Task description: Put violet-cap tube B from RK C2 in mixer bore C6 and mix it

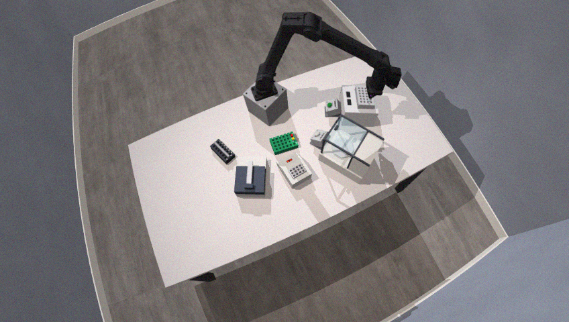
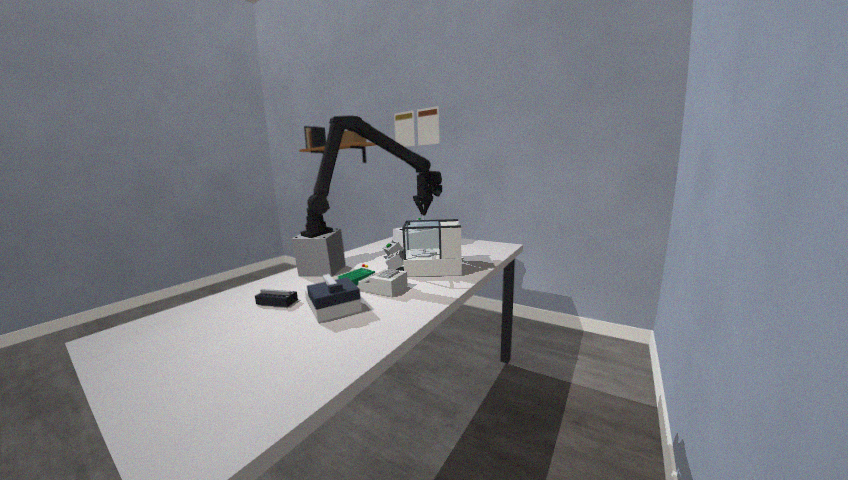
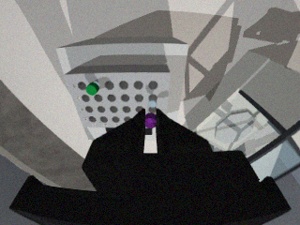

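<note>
Now: the violet-capped tube B 2 cm below my hand. From my hand the other things lie so: green start key 11 cm behind, 16 cm to the right, 15 cm below; then grey bore block 4 cm behind, 6 cm below; then red-capped tube 2 cm behind, 42 cm to the right, 19 cm below.
</note>
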